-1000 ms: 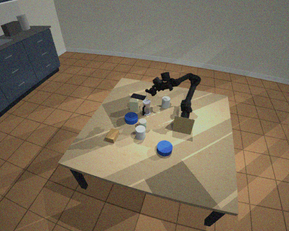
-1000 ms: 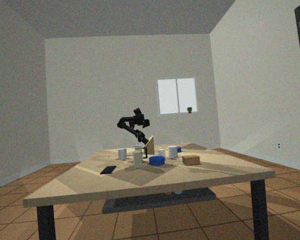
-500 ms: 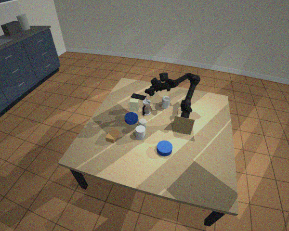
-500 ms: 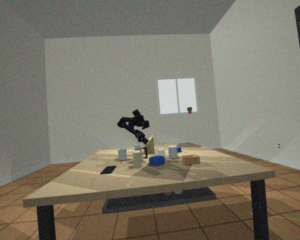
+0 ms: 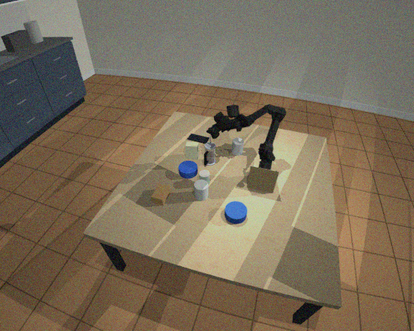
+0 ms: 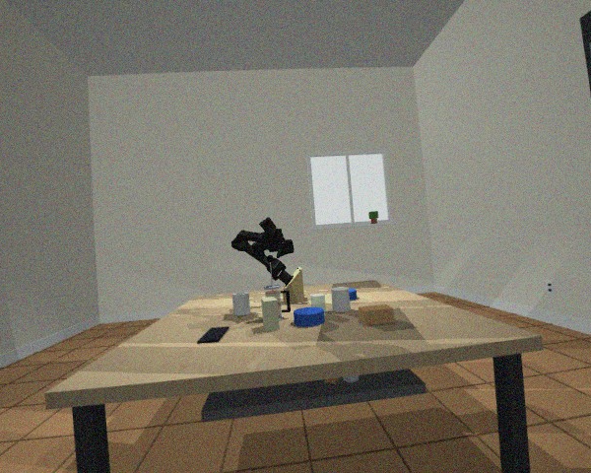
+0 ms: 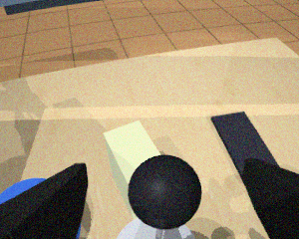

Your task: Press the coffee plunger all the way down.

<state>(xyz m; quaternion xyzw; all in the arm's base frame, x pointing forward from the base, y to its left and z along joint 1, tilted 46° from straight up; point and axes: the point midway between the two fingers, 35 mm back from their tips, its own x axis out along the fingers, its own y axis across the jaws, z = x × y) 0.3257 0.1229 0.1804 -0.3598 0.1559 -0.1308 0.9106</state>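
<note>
My gripper tip is now 130 mm above the coffee press, 20 mm to the right of it and 10 mm past it. Round my gripper tip: black phone (260 mm below, 200 mm to the right, 180 mm ahead); then block (400 mm to the left, 240 mm below, 120 mm ahead).
</note>
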